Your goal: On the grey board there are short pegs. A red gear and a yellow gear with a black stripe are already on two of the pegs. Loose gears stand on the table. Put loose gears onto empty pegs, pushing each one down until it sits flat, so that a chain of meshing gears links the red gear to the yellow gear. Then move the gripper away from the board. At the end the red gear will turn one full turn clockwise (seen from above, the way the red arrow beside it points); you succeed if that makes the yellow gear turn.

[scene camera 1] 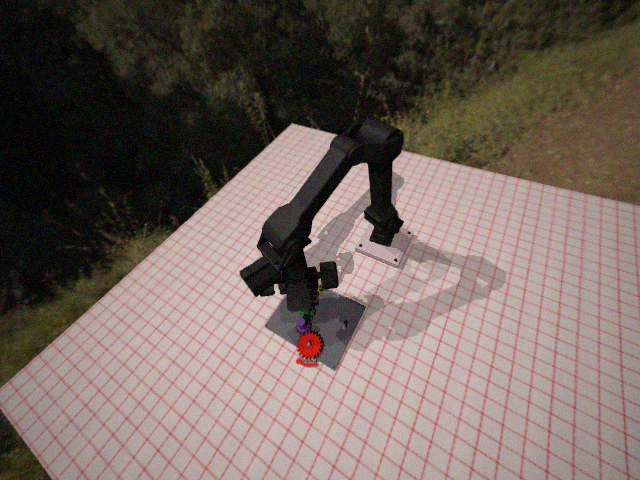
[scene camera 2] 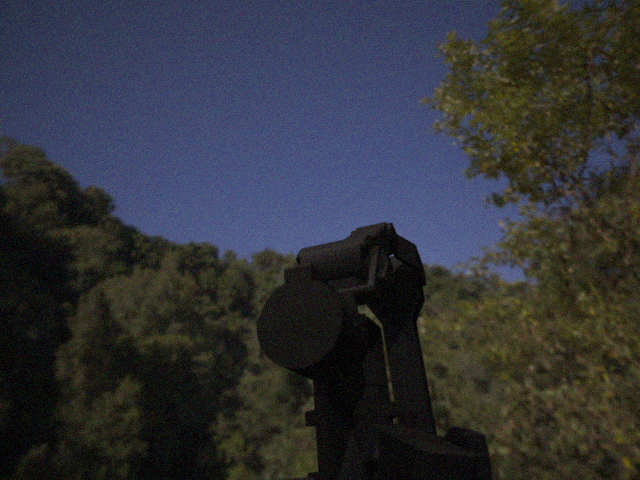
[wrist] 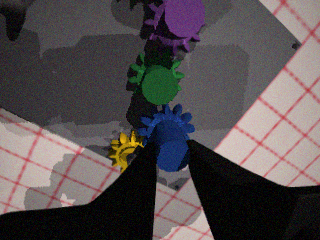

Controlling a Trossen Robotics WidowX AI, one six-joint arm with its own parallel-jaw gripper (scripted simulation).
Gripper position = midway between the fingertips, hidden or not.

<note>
My gripper [scene camera 1: 302, 293] holds a blue gear [wrist: 167, 129]. Also in view: a green gear [wrist: 157, 79] and a yellow gear [wrist: 127, 145].
My gripper also shows in the wrist view [wrist: 170, 147]. Scene camera 1 misses the blue gear, which is hidden by my gripper. Scene camera 2 misses the blue gear: it is out of frame.
</note>
